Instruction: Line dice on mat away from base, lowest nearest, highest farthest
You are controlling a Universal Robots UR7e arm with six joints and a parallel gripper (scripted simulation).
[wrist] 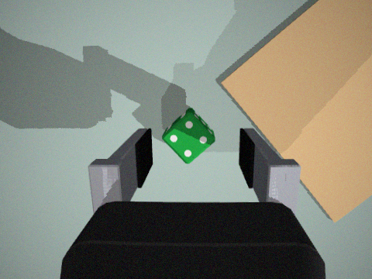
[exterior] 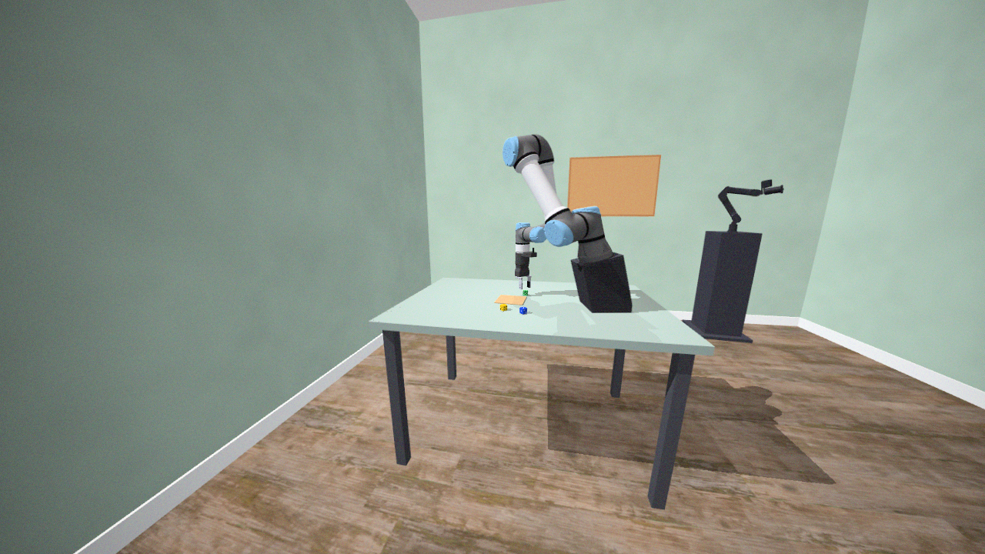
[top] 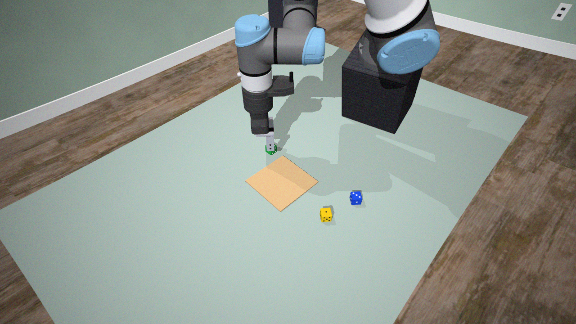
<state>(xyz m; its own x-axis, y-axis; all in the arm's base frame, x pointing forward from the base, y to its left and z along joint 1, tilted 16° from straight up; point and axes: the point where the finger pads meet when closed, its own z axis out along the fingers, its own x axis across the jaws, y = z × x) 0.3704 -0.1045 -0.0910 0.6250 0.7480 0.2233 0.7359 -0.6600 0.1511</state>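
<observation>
The green die is 4 cm below my hand. The rest, counted from my hand: yellow die: 6 cm ahead, 26 cm to the left, 4 cm below; blue die: 4 cm behind, 28 cm to the left, 4 cm below; orange mat: 5 cm ahead, 11 cm to the left, 5 cm below.
</observation>
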